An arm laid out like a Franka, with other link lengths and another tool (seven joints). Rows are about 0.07 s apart.
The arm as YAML. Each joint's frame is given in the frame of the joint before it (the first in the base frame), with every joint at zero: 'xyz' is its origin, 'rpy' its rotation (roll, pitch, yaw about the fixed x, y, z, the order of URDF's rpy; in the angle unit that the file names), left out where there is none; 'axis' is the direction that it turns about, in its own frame. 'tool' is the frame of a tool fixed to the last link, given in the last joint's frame.
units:
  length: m
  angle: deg
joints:
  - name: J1
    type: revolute
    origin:
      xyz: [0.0, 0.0, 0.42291]
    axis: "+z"
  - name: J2
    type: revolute
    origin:
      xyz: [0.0, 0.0, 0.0]
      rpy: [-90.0, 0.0, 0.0]
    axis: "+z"
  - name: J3
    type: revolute
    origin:
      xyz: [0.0, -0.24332, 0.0]
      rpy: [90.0, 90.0, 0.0]
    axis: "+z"
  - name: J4
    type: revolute
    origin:
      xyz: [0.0, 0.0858, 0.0]
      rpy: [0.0, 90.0, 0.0]
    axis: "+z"
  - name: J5
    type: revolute
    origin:
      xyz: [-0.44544, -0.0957, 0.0]
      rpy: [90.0, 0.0, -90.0]
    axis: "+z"
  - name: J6
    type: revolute
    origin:
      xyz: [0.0, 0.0, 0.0]
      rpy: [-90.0, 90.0, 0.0]
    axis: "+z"
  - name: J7
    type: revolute
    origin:
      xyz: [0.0, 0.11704, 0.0]
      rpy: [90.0, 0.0, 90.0]
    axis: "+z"
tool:
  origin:
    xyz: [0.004, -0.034, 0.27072]
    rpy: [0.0, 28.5, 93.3]
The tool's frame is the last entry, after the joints.
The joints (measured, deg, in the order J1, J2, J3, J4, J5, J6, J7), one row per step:
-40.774, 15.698, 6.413, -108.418, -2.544, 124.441, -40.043
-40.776, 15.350, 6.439, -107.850, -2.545, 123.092, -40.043
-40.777, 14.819, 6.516, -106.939, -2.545, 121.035, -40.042
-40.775, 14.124, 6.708, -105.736, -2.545, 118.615, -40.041
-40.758, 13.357, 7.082, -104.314, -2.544, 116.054, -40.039
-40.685, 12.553, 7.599, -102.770, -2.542, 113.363, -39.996
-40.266, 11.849, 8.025, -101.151, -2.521, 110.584, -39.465
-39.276, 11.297, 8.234, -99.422, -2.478, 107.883, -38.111
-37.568, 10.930, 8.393, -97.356, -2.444, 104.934, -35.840
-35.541, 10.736, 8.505, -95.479, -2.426, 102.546, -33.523
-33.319, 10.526, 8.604, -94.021, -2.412, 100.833, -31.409
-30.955, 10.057, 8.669, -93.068, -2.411, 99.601, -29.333
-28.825, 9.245, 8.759, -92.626, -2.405, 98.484, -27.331
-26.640, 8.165, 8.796, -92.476, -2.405, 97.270, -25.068
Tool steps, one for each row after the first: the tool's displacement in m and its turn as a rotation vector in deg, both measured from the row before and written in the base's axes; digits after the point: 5 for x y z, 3 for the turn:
-0.00065, 0.00023, 0.00688, 0.193, 0.394, -0.003
-0.00065, 0.00070, 0.01102, 0.277, 0.557, 0.029
0.00056, 0.00140, 0.01516, 0.224, 0.478, 0.130
0.00225, 0.00302, 0.01801, 0.160, 0.335, 0.310
0.00315, 0.00522, 0.01956, 0.153, 0.299, 0.459
0.00411, 0.00838, 0.01906, 0.195, 0.402, 0.217
0.00650, 0.01214, 0.01847, 0.129, 0.394, -0.256
0.01009, 0.01926, 0.01918, 0.116, 0.494, -0.510
0.01143, 0.02219, 0.01629, -0.003, 0.325, -0.264
0.01185, 0.02443, 0.01356, -0.128, 0.080, 0.143
0.01103, 0.02625, 0.01248, -0.266, -0.120, 0.313
0.00738, 0.02513, 0.01176, -0.271, -0.069, 0.190
0.00475, 0.02594, 0.01181, -0.295, 0.053, -0.063

